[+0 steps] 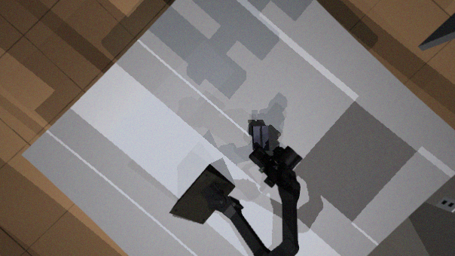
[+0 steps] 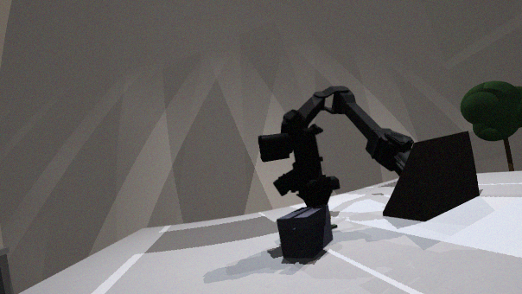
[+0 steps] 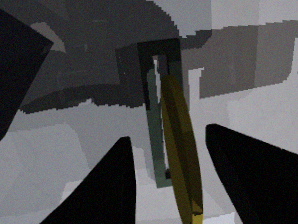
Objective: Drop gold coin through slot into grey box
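The gold coin is 10 mm above my gripper tip.
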